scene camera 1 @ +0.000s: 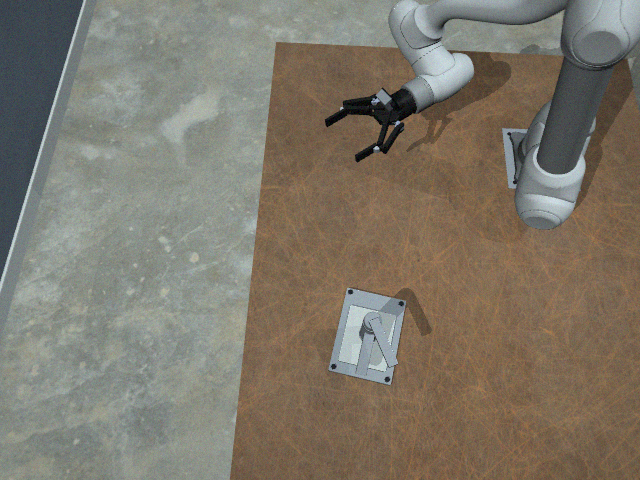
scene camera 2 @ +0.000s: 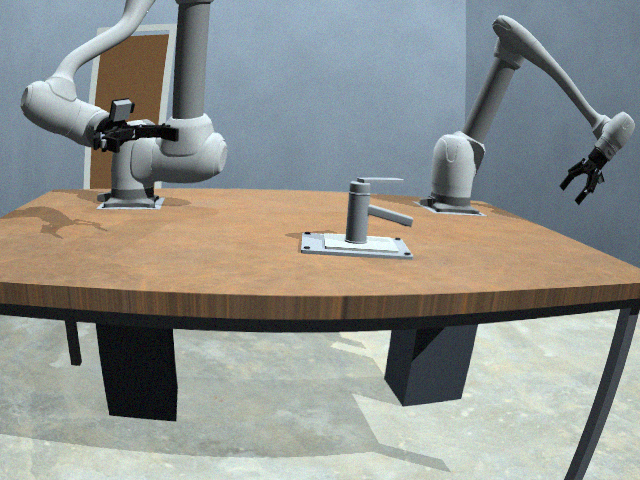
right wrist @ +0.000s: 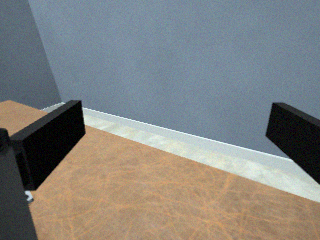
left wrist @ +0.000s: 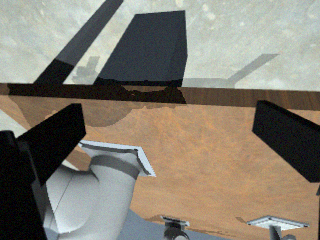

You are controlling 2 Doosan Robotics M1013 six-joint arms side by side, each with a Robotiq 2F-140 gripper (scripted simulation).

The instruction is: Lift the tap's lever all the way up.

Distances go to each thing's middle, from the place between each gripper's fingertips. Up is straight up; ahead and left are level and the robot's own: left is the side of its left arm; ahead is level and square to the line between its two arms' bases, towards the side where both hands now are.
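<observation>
Bolted plate (scene camera 1: pixel 354 297): 60 mm behind my right hand (scene camera 1: pixel 340 140), 480 mm to the left of it, 230 mm below it. Grey tap (scene camera 1: pixel 359 347), from the same right hand: 70 mm behind, 510 mm to the left, 130 mm below.
Bolted plate, from my left hand (scene camera 2: pixel 568 195): 300 mm ahead, 970 mm to the right, 120 mm below. Relative to the grey tap, my left hand is 290 mm short of it, 940 mm to the left of it and 20 mm above it.
</observation>
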